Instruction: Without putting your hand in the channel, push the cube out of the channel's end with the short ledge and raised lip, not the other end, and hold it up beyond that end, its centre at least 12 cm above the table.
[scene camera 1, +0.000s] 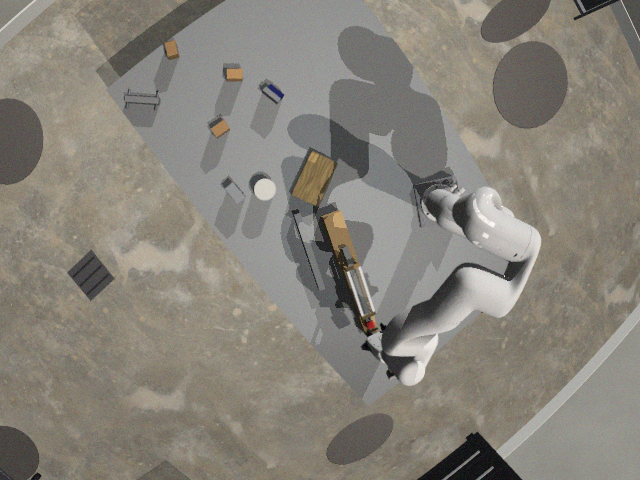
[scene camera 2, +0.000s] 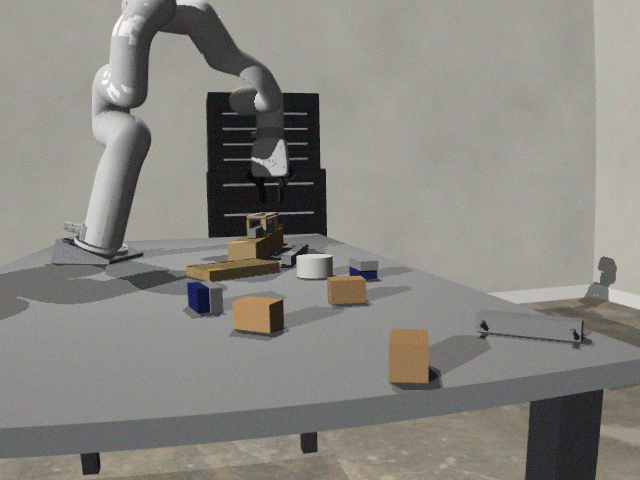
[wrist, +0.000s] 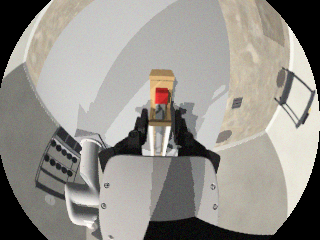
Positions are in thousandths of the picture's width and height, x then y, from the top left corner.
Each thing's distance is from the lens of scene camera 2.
my gripper (scene camera 2: 424, 422): 151 cm
wooden slab (scene camera 2: 338, 566): 96 cm
